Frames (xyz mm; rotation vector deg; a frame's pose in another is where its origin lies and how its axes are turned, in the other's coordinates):
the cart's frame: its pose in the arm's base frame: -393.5 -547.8 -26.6 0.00 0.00 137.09
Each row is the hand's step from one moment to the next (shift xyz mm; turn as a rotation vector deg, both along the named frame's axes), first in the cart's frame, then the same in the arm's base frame.
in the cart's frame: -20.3 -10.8 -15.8 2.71 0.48 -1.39
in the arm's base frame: 22.2 -5.9 -15.8 -2.31 1.49 -1.39
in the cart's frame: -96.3 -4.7 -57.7 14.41 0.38 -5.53
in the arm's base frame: 73.7 -62.1 -57.7 -10.81 9.53 -5.53
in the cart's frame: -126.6 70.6 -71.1 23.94 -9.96 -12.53
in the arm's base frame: 44.7 -137.9 -71.1 -10.75 23.59 -12.53
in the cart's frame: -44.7 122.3 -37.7 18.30 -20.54 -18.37
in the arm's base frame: -50.5 -120.0 -37.7 0.58 27.50 -18.37
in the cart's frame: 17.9 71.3 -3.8 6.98 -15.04 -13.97
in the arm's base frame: -61.7 -40.0 -3.8 5.13 15.77 -13.97
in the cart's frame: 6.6 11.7 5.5 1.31 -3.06 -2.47
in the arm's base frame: -12.8 -4.1 5.5 1.12 3.13 -2.47
